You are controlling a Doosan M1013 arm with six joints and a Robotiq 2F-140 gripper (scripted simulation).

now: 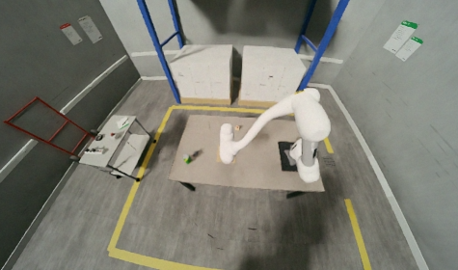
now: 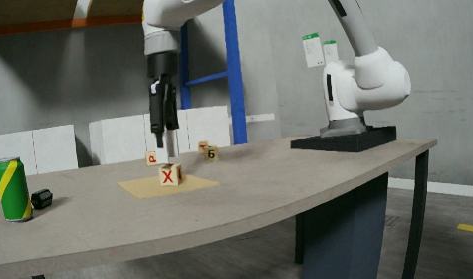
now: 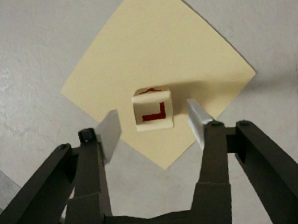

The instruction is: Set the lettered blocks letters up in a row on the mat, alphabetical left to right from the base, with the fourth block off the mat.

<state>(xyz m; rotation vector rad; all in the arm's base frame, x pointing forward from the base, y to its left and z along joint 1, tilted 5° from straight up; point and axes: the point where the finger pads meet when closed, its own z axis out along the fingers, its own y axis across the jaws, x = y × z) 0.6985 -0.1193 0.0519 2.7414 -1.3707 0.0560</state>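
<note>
Now: the tan mat 1 cm ahead of my hand, 3 cm to the right of it and 9 cm below it. Also, from my hand: block (45 cm behind, 40 cm to the right, 7 cm below); then small black object (34 cm ahead, 7 cm to the right, 7 cm below); then yellow can (41 cm ahead, 1 cm to the left, 3 cm below).
</note>
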